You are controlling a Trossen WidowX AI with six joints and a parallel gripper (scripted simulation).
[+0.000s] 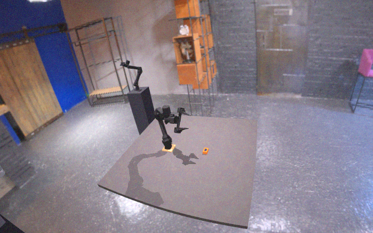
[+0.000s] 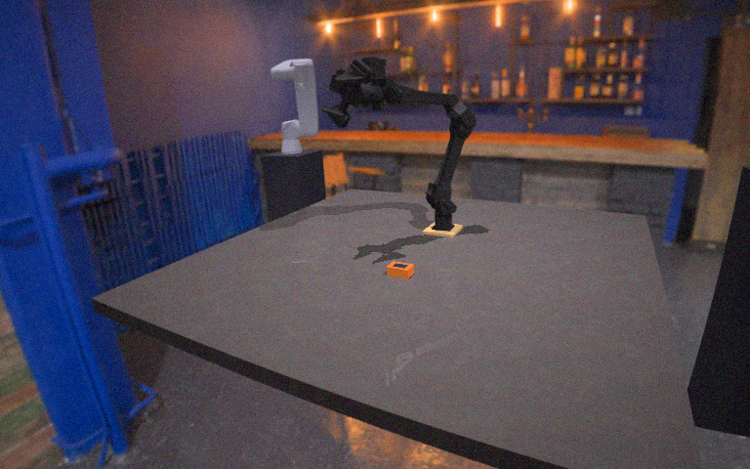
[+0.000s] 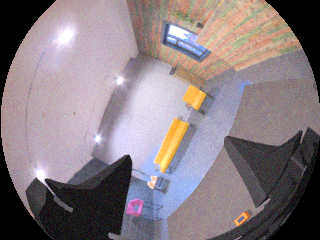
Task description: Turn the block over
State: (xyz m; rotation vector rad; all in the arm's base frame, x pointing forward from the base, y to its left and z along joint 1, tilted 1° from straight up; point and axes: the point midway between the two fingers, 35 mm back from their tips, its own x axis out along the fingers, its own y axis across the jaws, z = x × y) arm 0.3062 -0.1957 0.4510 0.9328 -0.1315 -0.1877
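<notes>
Now: gripper tip 440 mm above the orange block, 210 mm to the right of it and 40 mm short of it.
</notes>
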